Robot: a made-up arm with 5 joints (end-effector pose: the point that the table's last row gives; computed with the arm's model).
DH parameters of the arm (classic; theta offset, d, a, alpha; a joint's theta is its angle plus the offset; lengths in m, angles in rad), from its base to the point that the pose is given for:
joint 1: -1.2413 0 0.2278 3.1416
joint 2: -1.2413 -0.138 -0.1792 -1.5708
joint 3: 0 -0.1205 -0.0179 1.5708
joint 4: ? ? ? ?
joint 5: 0 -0.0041 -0.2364 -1.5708
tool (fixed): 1.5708 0.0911 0 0
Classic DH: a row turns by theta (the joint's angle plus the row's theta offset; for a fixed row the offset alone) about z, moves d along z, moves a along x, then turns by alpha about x.
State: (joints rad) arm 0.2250 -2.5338 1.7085 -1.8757 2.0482
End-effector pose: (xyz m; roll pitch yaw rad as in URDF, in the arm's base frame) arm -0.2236 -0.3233 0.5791 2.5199 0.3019 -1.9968
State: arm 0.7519 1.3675 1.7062 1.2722 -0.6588
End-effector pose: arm 0.1375 -0.0111 -0.1146 2.3712 -0.2958 -2.2279
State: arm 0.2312 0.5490 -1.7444 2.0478 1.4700
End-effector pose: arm -0.3799 0.2260 0.4778 3.0475 -0.4693 -1.7996
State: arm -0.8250 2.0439 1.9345 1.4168 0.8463
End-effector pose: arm -0.3049 -0.3507 0.1052 1.0922 -0.1438 1.7883
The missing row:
joint 4: 1.5708 0.2539 0.3857 -1.5708
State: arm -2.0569 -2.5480 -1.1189 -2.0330 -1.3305
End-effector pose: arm -0.3951 0.2967 -0.1819 2.4044 -0.4128 2.2761
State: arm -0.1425 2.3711 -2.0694 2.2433 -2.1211
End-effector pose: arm 0.3566 -0.5925 0.6071 -0.0578 -0.5789 2.5626
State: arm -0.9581 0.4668 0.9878 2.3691 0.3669
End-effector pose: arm 0.0719 -0.1239 -0.0962 0.4468 0.6409 2.7733
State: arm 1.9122 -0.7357 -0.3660 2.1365 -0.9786
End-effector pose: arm 0.4444 -0.3349 0.2382 0.6657 -0.1930 0.5419
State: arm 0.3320 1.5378 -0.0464 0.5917 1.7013
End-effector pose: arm -0.1448 0.1382 -0.3525 -1.7272 0.0385 -1.7980
